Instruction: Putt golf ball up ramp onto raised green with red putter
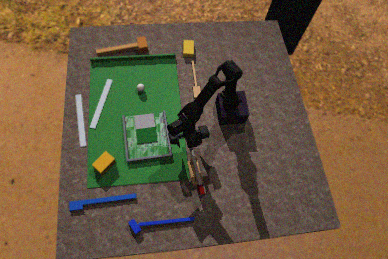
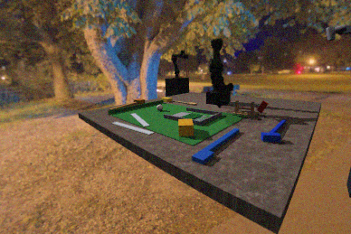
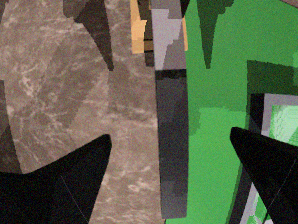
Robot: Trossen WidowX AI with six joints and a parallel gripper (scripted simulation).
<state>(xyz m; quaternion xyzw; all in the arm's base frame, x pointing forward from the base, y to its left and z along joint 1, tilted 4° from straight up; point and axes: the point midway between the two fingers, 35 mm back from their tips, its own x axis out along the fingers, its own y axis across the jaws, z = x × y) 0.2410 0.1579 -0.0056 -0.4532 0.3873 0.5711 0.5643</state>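
Now: gripper tip 1 cm past the red putter, 11 cm to the right of it and 2 cm below it. Round my gripper tip: small wooden frame 1 cm behind, 13 cm to the left; yellow block 41 cm ahead, 3 cm to the left, 1 cm below; white golf ball 20 cm ahead, 37 cm to the right, 1 cm below.
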